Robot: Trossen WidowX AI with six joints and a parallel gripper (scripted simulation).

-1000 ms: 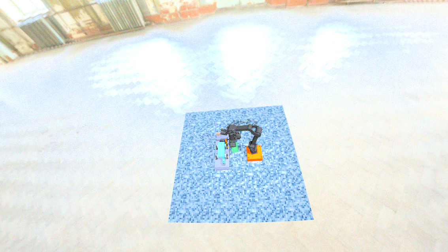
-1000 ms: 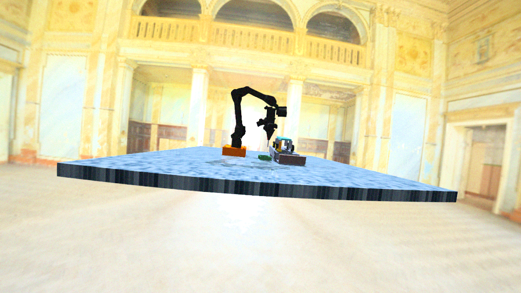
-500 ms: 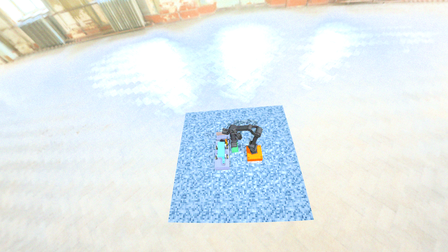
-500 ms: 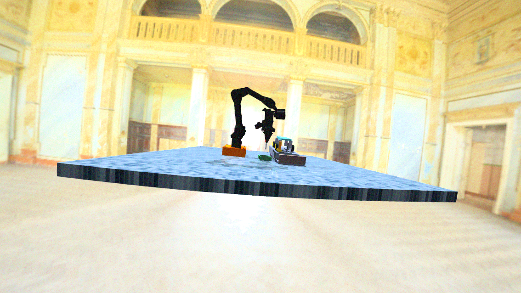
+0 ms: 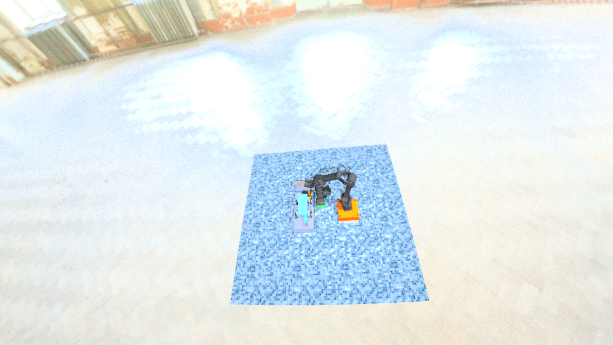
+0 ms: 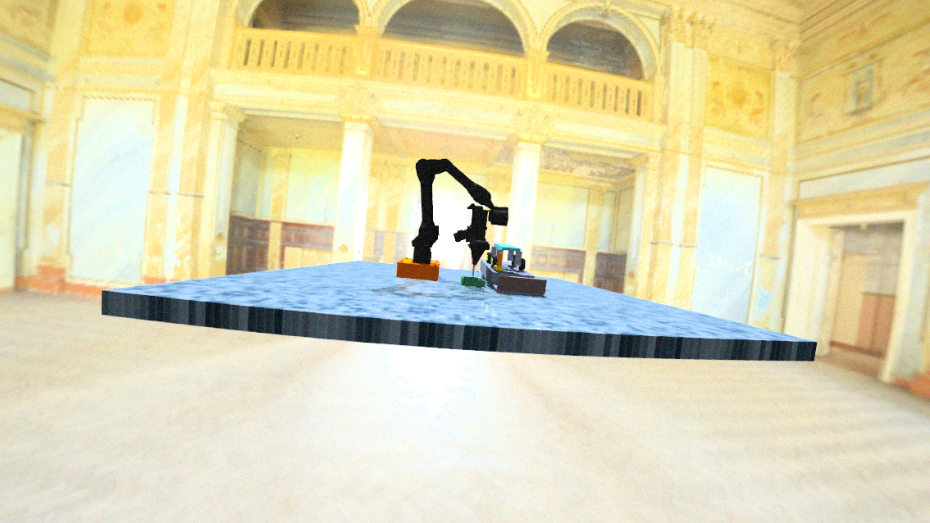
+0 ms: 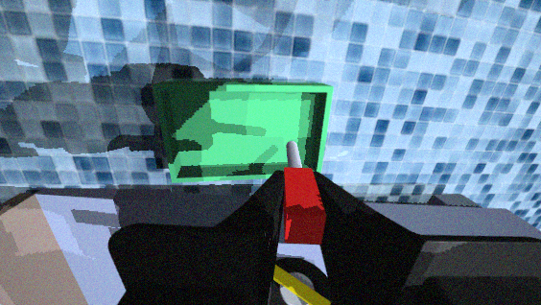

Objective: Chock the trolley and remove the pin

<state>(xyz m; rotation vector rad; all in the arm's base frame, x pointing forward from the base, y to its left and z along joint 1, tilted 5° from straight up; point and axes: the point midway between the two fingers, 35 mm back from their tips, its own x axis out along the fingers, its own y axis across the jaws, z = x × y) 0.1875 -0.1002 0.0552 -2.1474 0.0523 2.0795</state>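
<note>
The green tray is 10 mm behind my gripper tip, 20 mm to the right of it and 80 mm below it. Round my gripper tip: red-headed stop pin: right at my gripper tip; then yellow chock: 70 mm ahead, 50 mm to the right, 10 mm above; then lilac ramp: 140 mm ahead, 40 mm to the left, 20 mm below.
</note>
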